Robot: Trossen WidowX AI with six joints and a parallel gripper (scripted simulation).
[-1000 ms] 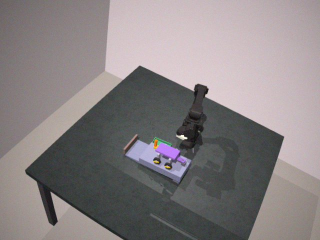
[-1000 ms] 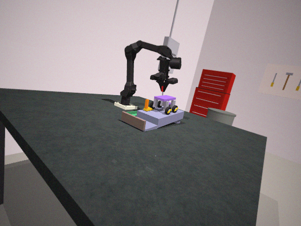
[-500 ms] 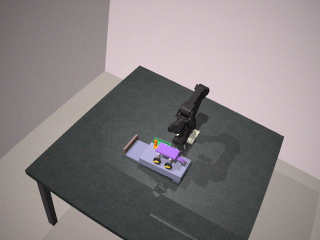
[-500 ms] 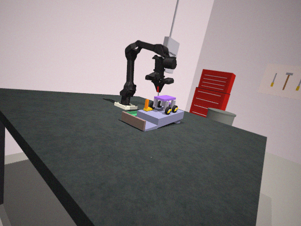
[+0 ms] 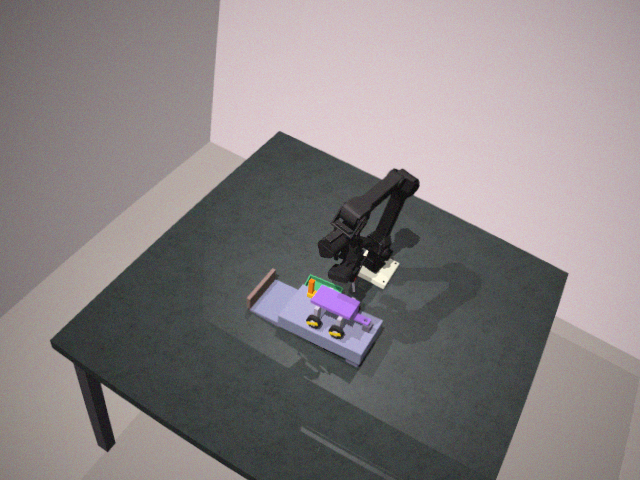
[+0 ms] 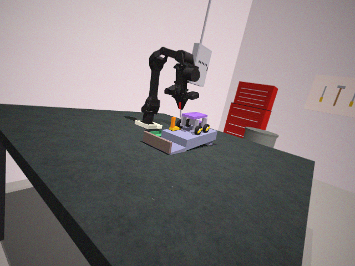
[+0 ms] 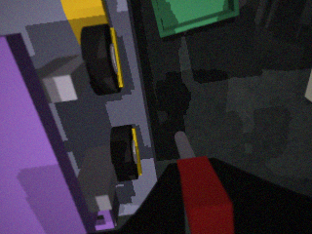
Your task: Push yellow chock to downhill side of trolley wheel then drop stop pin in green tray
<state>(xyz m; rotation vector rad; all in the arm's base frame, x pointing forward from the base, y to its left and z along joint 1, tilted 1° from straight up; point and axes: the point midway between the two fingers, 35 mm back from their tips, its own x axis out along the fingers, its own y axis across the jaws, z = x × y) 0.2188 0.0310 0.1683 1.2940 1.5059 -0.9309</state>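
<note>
My gripper tip is now 1 cm past the green tray, 10 cm to the left of it and 16 cm above it. The rest, counted from my gripper tip: yellow chock: 6 cm ahead, 7 cm to the right, 8 cm below; red-headed stop pin: right at my gripper tip; trolley: 10 cm ahead, 2 cm to the left, 5 cm below.
</note>
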